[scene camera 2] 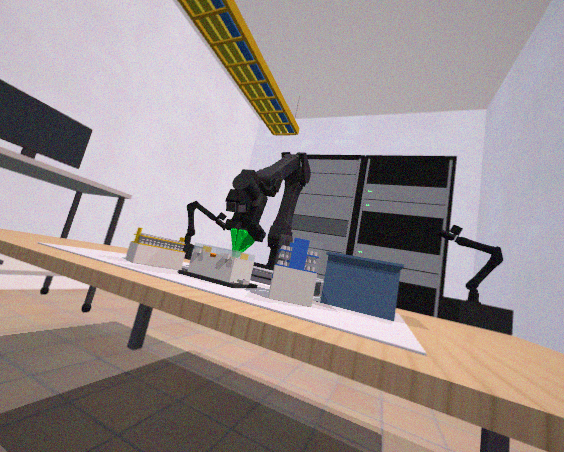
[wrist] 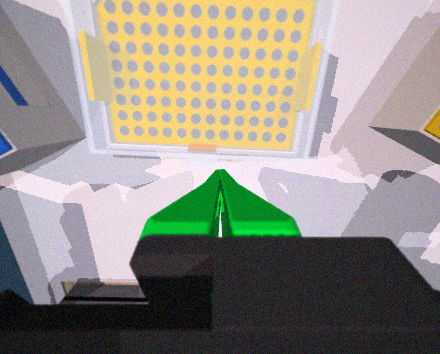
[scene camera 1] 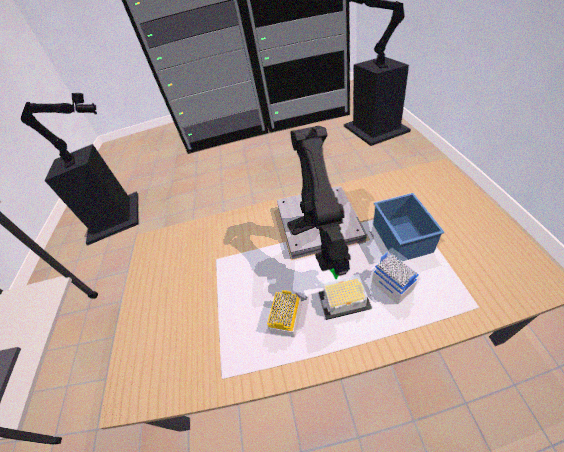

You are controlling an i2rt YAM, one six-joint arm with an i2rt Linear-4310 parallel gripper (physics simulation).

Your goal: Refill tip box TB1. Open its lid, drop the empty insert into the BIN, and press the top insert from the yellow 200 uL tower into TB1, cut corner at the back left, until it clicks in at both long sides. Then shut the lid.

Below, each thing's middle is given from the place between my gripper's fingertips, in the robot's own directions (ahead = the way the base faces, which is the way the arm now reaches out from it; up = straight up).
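Scene:
The clear lid [scene camera 1: 346,290] is 60 mm ahead of my hand and 10 mm above it. Then there is the 200 uL insert tower [scene camera 2: 294,276], which I find 90 mm ahead of my hand, 170 mm to the left of it and 10 mm above it. The blue bin [scene camera 2: 368,286] is 60 mm behind my hand and 340 mm to the left of it.

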